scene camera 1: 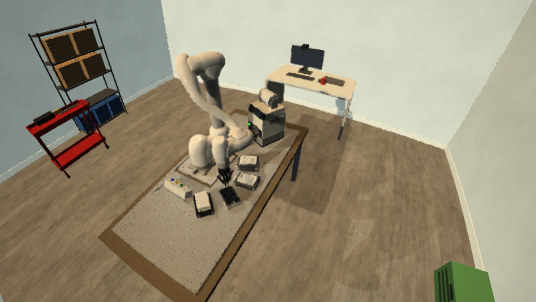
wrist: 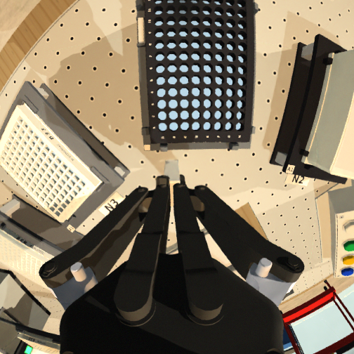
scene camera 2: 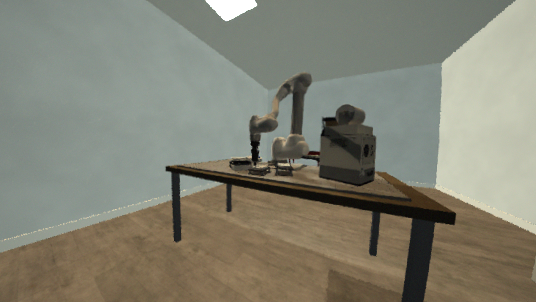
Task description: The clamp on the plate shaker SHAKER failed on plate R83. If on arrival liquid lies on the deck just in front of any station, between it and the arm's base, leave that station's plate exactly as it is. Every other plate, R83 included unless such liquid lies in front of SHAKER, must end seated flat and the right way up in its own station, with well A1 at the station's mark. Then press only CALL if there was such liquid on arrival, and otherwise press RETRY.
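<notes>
My gripper is shut and empty, pointing down just before the near short edge of a black plate with pale blue wells. That plate lies in a grey station, its label hidden. Left in the wrist view, a white plate sits in the grey station N3. Another pale plate is partly cut off. On the right, a tall pale plate or block sits in the black station N2. I cannot make out liquid; the fingers hide some deck.
The button box stands right of the gripper in the wrist view, with green, yellow and blue buttons. A large instrument with a green light stands at one end of the table. A red cart stands beyond the table.
</notes>
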